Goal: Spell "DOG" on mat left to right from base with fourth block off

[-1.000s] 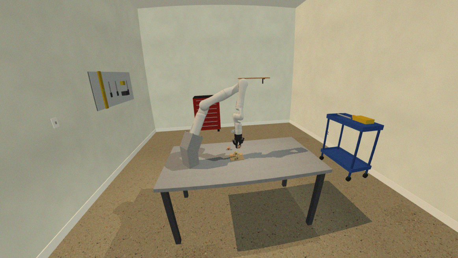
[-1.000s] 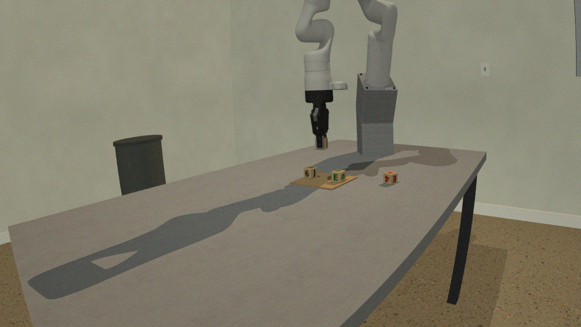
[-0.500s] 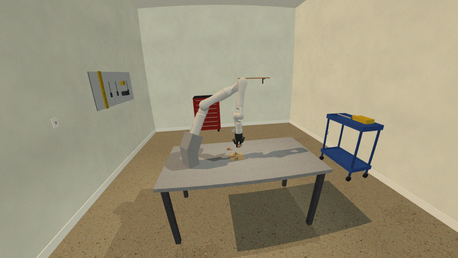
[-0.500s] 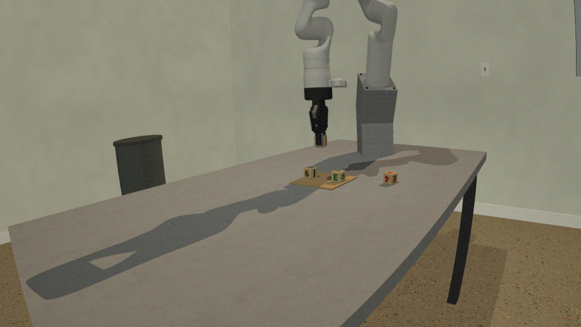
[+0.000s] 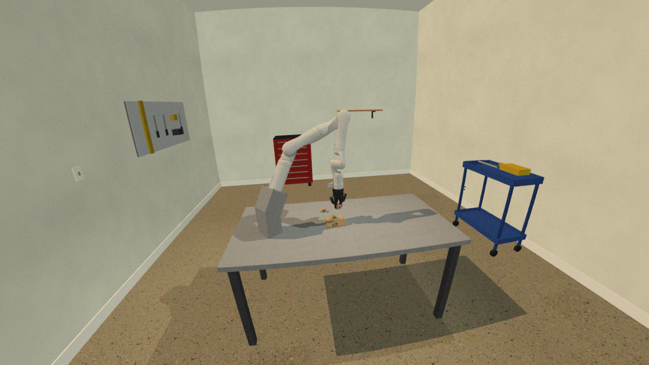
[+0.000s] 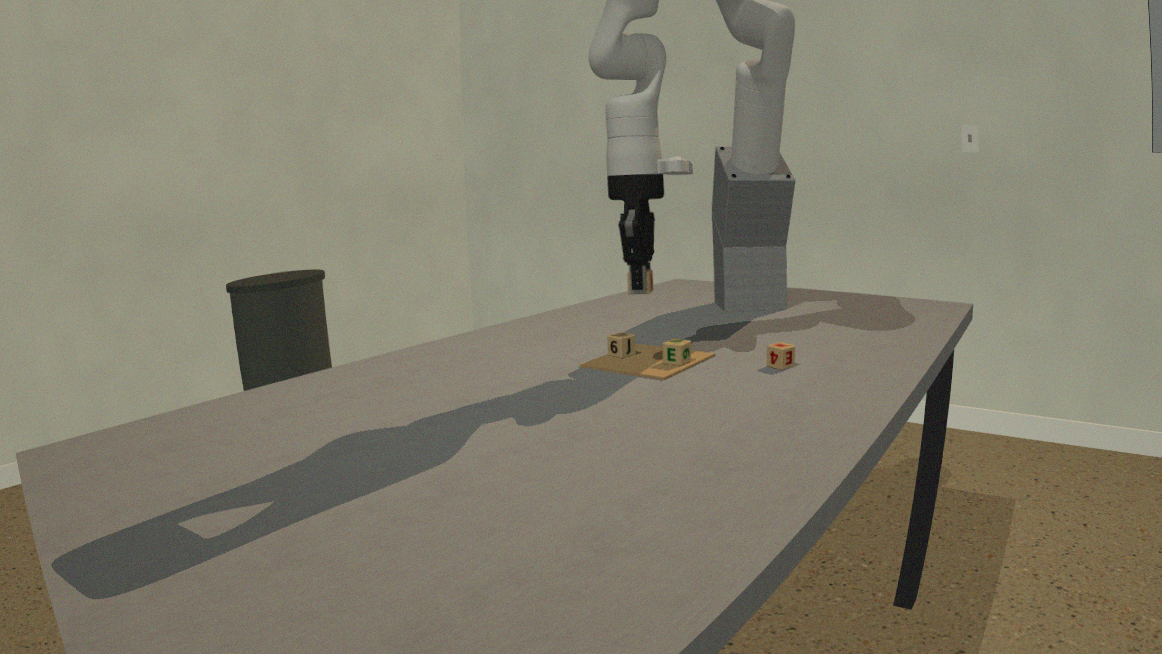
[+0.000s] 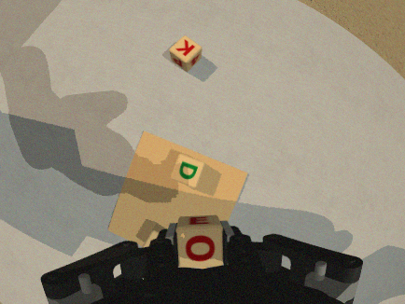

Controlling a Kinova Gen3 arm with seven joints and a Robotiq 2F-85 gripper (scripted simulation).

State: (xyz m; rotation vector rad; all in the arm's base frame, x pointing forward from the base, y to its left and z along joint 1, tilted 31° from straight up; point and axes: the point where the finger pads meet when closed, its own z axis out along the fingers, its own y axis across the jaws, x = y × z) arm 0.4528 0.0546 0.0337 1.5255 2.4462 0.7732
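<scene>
Right now my hand is 2 cm past the tan mat, 1 cm to the left of it and 12 cm above it. Also, from my hand: O block (right at my hand); G block (2 cm behind, 6 cm to the right, 10 cm below); D block (3 cm behind, 4 cm to the left, 10 cm below).
</scene>
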